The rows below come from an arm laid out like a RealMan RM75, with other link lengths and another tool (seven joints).
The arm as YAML. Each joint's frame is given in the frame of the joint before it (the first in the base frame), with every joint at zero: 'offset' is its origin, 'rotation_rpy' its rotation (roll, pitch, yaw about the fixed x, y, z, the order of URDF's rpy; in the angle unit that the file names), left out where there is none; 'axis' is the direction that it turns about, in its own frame. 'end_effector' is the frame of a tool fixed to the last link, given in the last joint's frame.
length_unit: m
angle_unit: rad
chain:
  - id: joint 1
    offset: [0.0, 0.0, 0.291]
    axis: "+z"
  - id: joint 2
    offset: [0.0, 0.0, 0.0]
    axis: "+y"
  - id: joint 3
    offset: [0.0, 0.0, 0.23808]
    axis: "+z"
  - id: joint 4
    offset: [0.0, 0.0, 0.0]
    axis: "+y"
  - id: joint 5
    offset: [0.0, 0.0, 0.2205]
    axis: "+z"
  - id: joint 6
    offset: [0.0, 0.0, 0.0]
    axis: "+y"
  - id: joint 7
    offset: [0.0, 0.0, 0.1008]
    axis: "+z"
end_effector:
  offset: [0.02, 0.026, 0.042]
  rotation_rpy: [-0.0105, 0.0, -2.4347]
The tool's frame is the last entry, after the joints.
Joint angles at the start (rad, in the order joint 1, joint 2, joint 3, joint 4, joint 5, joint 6, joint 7):
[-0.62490, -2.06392, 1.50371, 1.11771, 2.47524, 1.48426, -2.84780]
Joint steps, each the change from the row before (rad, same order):
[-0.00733, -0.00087, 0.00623, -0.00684, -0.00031, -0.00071, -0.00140]
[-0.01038, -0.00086, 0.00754, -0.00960, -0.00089, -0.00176, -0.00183]
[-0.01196, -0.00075, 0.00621, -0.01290, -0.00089, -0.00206, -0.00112]
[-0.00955, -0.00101, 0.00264, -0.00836, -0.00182, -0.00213, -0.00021]
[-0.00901, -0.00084, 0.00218, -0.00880, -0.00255, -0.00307, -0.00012]
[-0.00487, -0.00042, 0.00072, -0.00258, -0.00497, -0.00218, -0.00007]
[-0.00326, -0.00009, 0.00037, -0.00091, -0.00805, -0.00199, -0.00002]
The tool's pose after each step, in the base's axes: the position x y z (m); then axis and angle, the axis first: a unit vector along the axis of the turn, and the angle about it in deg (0 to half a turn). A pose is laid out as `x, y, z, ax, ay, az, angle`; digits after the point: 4 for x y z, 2 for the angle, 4 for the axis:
-0.1572, 0.3442, -0.0008, 0.1582, -0.9861, -0.0515, 155.53
-0.1554, 0.3443, -0.0033, 0.1552, -0.9867, -0.0486, 155.24
-0.1540, 0.3446, -0.0057, 0.1527, -0.9872, -0.0454, 154.92
-0.1521, 0.3453, -0.0073, 0.1503, -0.9877, -0.0437, 154.87
-0.1504, 0.3460, -0.0088, 0.1485, -0.9880, -0.0424, 154.87
-0.1484, 0.3465, -0.0095, 0.1470, -0.9882, -0.0419, 155.13
-0.1463, 0.3468, -0.0099, 0.1461, -0.9884, -0.0412, 155.58

